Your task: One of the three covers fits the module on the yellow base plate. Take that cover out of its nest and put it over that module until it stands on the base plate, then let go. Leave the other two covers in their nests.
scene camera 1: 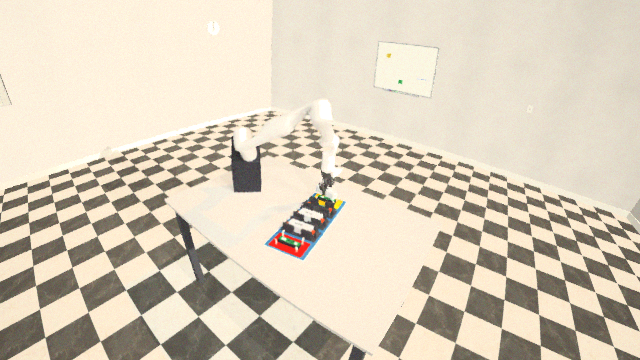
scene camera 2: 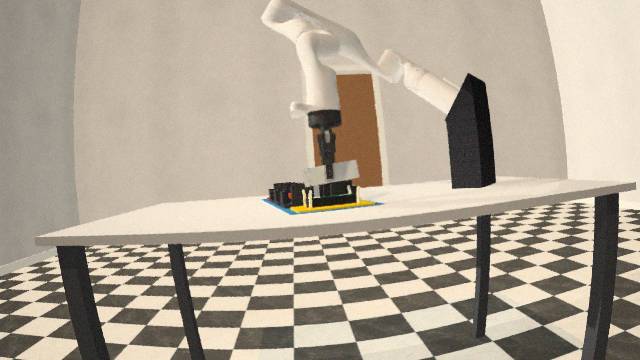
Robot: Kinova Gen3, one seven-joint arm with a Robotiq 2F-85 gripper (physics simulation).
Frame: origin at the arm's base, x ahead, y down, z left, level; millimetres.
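Seen in the pictures: gripper, fingertip midpoint: [scene camera 1: 326, 194] [scene camera 2: 329, 181]; arm's base, origin of the base link: [scene camera 1: 249, 153] [scene camera 2: 459, 106].
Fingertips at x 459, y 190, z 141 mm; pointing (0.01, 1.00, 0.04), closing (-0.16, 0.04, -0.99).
Offsets run from my fingertips to a thing's top centre. "*": to the spot under its first point. Level surfaces: height alone.
My gripper [scene camera 1: 326, 190] [scene camera 2: 329, 172] is shut on a light grey cover @(* dx -34, dy -20, dz +26 mm) [scene camera 2: 346, 171] and holds it above the yellow base plate @(* dx +84, dy +53, dz +19 mm) [scene camera 1: 340, 204] [scene camera 2: 298, 209]. In the scene camera 2 view the cover is tilted, its right end higher than its left, and there is a gap between it and the low dark and green module @(dx +0, dy +32, dz +5 mm) [scene camera 2: 332, 200]. Pale posts stand at the module's ends. In the scene camera 1 view the gripper partly hides the cover and the module. The other two covers, a white one @(dx +15, dy +7, dz -210 mm) [scene camera 1: 311, 216] and a second white one @(dx +22, dy +7, dz -319 mm) [scene camera 1: 302, 227], sit in their black nests.
A red base plate @(* dx +102, dy +52, dz -437 mm) [scene camera 1: 301, 251] with a green module @(* dx +35, dy +31, dz -435 mm) [scene camera 1: 289, 242] and pale posts lies at the other end of the blue board @(dy +56 mm) [scene camera 1: 320, 238]. Black nests @(* dx +90, dy +24, dz -82 mm) [scene camera 2: 286, 194] with red-orange parts stand between the plates. The black arm pedestal [scene camera 1: 247, 175] [scene camera 2: 467, 150] stands on the table @(dy +58 mm) [scene camera 1: 370, 260] [scene camera 2: 165, 220].
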